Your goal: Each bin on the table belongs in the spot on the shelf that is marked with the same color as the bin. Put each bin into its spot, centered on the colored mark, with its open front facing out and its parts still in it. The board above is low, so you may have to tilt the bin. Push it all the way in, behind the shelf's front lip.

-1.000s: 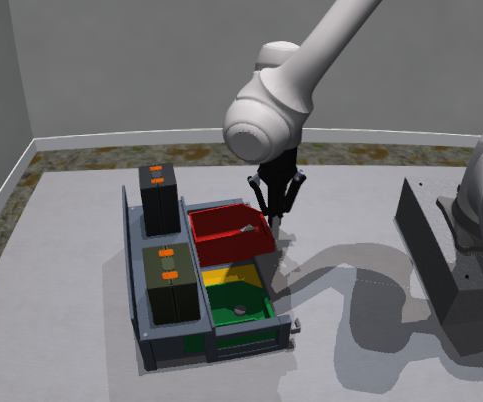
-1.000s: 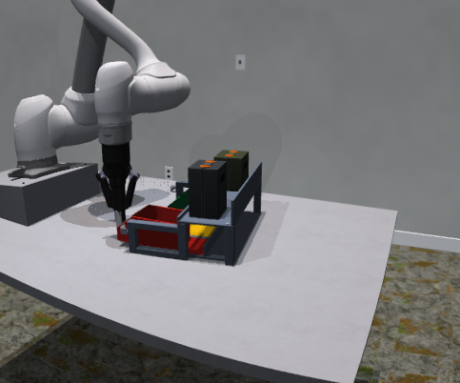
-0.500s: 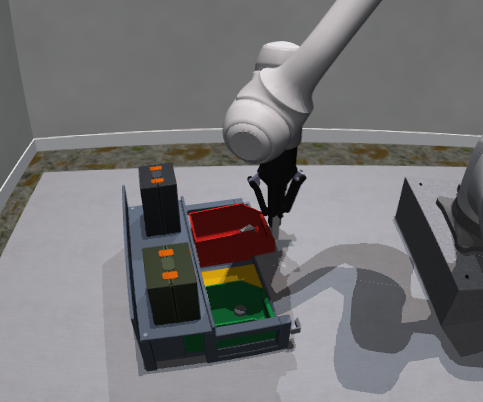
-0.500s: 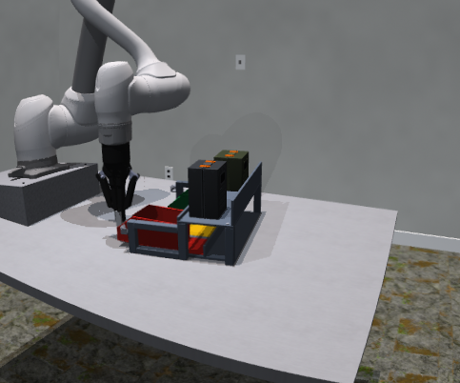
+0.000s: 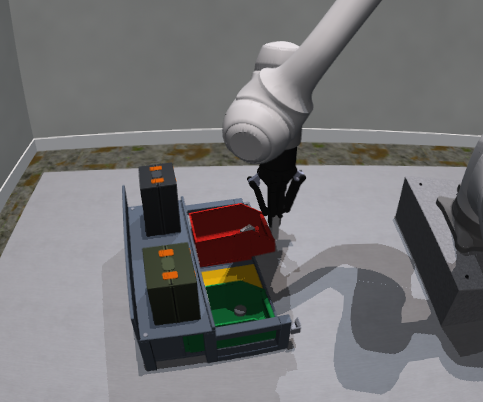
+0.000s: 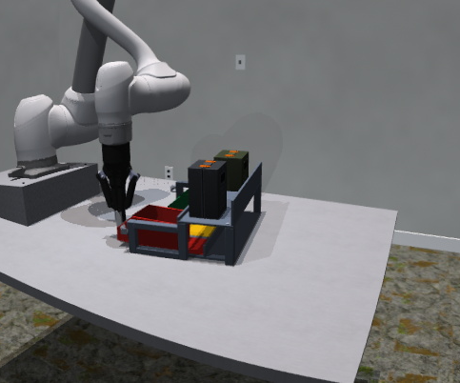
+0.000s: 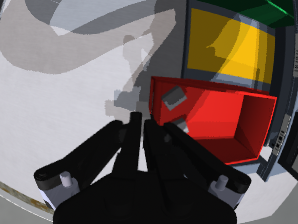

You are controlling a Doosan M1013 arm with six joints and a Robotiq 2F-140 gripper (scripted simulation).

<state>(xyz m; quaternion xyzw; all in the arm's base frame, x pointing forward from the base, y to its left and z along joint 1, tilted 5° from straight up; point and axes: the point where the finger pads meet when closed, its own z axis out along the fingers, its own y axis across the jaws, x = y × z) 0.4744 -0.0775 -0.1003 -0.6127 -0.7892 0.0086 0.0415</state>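
The red bin is 10 cm ahead of my hand and 2 cm to the left of it. Round my hand: green bin (9 cm ahead, 26 cm to the left, 1 cm below).
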